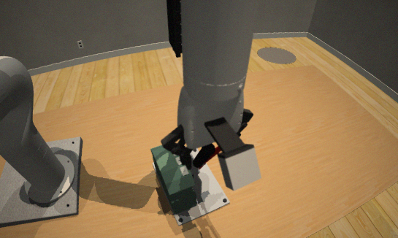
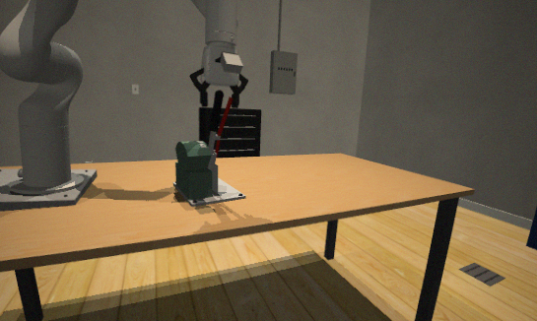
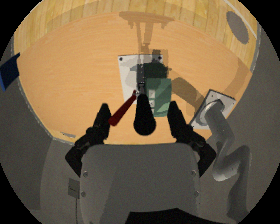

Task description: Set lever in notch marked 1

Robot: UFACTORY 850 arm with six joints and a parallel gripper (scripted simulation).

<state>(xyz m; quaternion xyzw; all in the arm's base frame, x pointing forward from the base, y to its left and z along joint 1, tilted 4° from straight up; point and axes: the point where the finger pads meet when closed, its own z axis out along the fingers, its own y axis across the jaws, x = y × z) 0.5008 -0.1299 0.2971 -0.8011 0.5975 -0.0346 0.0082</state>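
My hand is 5 cm to the right of the red bar and 10 cm above it.
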